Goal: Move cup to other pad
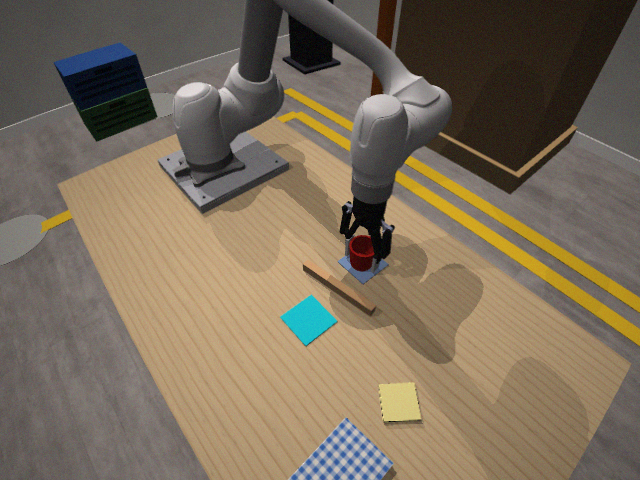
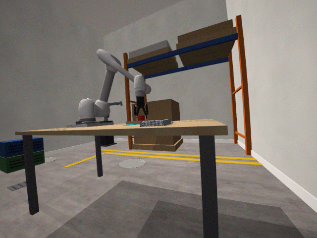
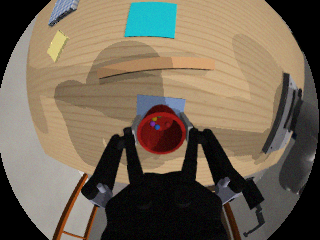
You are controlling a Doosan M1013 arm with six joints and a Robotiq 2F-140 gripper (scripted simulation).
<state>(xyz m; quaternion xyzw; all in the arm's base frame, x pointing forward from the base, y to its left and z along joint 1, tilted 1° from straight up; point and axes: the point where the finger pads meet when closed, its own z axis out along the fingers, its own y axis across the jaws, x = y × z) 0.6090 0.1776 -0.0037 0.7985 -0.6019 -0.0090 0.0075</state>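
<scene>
The red cup lies 2 cm below my hand. Round my hand: cyan pad (21 cm to the right, 6 cm ahead, 5 cm below); wooden rail (10 cm to the right, 3 cm below, 3 cm ahead).
</scene>
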